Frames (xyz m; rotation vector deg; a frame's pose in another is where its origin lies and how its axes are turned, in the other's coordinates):
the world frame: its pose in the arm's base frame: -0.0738 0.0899 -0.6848 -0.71 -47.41 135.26
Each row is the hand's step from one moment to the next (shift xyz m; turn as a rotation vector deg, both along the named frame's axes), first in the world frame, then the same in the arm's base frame.
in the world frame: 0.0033 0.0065 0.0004 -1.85 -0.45 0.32
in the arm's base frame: -0.0064 -0.0023 -0.0027 1.67 -0.95 0.16
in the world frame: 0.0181 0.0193 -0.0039 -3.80 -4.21 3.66
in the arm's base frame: -0.0245 0.0008 -0.0106 4.65 -1.65 4.60
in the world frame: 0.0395 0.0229 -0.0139 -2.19 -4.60 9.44
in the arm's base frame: -0.0417 0.0163 -0.0166 2.39 -3.74 9.77
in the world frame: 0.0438 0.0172 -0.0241 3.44 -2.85 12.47
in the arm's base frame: -0.0398 0.0279 -0.0208 -3.73 -3.30 12.27
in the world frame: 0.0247 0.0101 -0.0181 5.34 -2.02 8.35
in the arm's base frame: -0.0217 0.0180 -0.0156 -4.87 -0.43 8.86
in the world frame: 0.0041 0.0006 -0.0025 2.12 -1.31 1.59
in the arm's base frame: -0.0031 0.0034 -0.0016 -1.29 1.10 2.42
